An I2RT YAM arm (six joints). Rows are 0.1 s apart.
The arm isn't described. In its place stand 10 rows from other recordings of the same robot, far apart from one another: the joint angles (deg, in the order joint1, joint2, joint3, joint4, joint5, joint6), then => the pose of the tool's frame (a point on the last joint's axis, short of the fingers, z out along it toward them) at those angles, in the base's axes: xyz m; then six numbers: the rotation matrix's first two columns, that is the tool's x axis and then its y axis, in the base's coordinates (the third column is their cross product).
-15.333, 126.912, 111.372, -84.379, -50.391, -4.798 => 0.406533 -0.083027 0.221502 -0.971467 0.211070 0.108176 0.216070 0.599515 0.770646
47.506, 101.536, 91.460, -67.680, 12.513, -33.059 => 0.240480 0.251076 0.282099 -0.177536 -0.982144 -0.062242 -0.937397 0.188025 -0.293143
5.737, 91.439, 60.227, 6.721, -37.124, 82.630 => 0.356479 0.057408 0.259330 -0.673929 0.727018 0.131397 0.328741 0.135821 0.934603
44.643, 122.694, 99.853, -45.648, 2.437, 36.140 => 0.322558 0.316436 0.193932 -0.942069 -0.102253 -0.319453 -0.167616 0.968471 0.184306
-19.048, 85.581, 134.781, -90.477, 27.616, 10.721 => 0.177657 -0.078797 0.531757 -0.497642 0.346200 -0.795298 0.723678 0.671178 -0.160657
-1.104, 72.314, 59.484, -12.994, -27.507, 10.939 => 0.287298 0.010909 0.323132 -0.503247 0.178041 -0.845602 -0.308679 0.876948 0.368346
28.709, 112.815, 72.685, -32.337, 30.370, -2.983 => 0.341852 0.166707 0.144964 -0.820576 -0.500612 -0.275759 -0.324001 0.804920 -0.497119
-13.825, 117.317, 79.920, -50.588, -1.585, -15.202 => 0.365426 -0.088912 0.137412 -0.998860 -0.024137 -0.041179 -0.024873 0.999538 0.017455
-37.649, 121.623, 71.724, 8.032, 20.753, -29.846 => 0.342279 -0.279989 0.117942 -0.846583 0.065337 -0.528231 0.413665 0.705273 -0.575735
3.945, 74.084, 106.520, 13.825, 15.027, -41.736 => 0.197299 0.004354 0.627732 0.463050 -0.612529 -0.640619 0.563690 0.761287 -0.320462
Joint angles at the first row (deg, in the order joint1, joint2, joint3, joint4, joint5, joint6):
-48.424 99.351 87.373 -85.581 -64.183 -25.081
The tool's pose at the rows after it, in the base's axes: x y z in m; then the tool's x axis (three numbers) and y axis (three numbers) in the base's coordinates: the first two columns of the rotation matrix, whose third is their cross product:
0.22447 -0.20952 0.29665 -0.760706 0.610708 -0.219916 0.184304 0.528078 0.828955
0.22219 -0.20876 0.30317 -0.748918 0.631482 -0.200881 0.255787 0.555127 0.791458
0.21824 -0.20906 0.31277 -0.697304 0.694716 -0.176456 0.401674 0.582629 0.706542
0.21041 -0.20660 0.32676 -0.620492 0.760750 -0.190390 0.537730 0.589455 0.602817
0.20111 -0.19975 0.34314 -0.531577 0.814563 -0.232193 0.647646 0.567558 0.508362
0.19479 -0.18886 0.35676 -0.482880 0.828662 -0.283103 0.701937 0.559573 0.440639
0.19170 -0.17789 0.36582 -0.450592 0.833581 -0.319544 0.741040 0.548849 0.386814
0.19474 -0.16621 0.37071 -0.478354 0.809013 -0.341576 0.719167 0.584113 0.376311
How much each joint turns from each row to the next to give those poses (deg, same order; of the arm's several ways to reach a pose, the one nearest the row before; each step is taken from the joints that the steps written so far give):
-0.305 -0.722 0.744 2.427 5.202 5.947
0.043 -1.508 0.305 1.551 4.240 4.523
0.022 -2.689 -0.001 3.892 8.328 9.224
-0.023 -3.474 0.002 2.818 8.961 7.999
0.372 -3.891 0.000 1.791 8.284 6.928
1.245 -3.279 0.021 0.570 6.032 3.715
1.793 -2.361 -0.023 0.066 5.093 3.018
2.450 -1.223 0.001 -0.066 0.919 0.023

